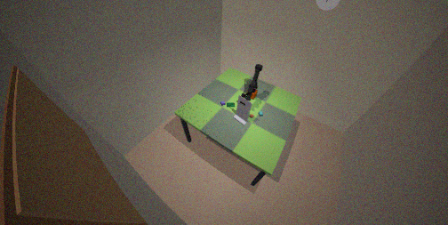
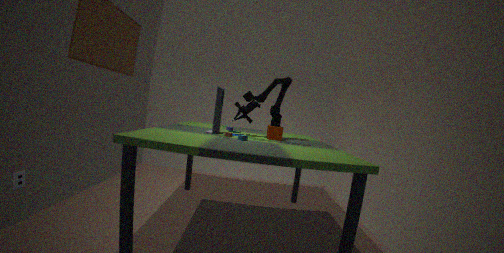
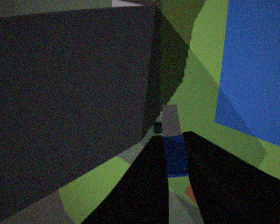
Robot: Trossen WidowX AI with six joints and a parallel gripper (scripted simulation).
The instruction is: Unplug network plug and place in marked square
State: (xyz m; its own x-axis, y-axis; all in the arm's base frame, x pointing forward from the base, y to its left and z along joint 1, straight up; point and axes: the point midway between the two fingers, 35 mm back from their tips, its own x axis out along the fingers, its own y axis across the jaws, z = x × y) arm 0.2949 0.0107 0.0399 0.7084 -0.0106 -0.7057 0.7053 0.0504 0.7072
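The blue marked square lies 11 cm below my gripper tip, 3 cm behind it and 1 cm to the right of it. The rest, counted from my gripper tip: blue network plug right at my gripper tip; upright panel 13 cm ahead, 4 cm above, 1 cm to the left.
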